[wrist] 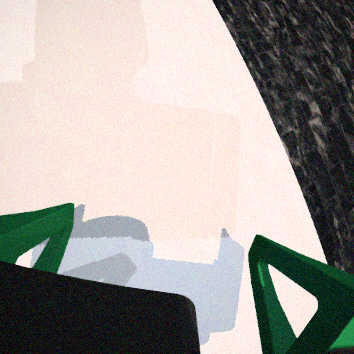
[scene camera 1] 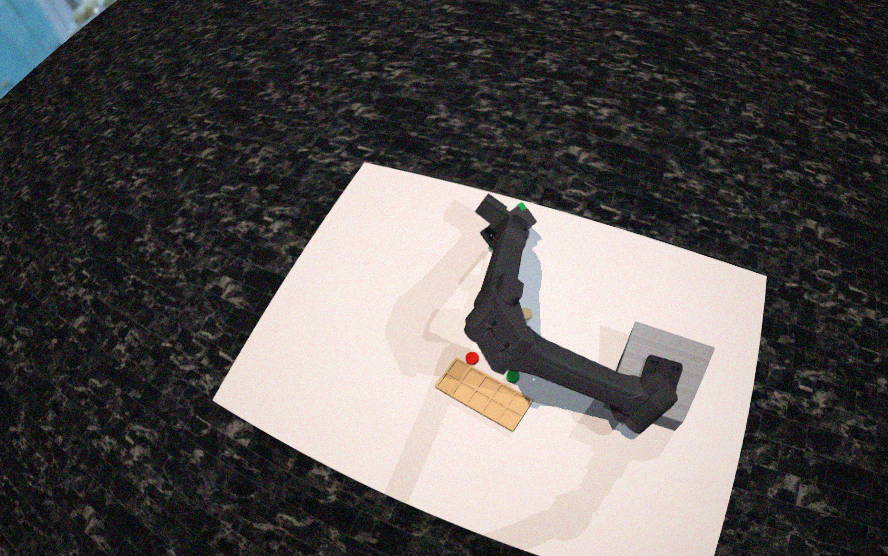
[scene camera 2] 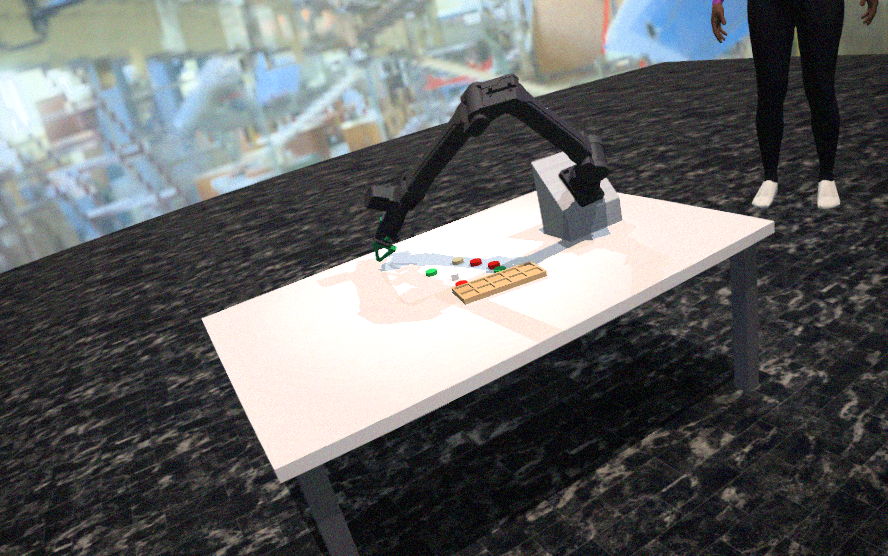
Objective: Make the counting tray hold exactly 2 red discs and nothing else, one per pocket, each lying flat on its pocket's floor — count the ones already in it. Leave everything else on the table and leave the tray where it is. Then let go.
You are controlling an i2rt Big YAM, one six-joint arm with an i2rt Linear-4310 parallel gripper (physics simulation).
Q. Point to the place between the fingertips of the gripper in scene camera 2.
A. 380, 251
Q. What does the tan counting tray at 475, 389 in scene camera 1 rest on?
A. The table.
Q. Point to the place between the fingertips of the gripper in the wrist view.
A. At 165, 230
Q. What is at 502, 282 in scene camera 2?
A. A tan counting tray.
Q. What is the gripper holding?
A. Nothing.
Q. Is the gripper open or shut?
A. Open.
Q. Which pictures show the tan counting tray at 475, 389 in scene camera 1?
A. Scene camera 1 and scene camera 2 only.
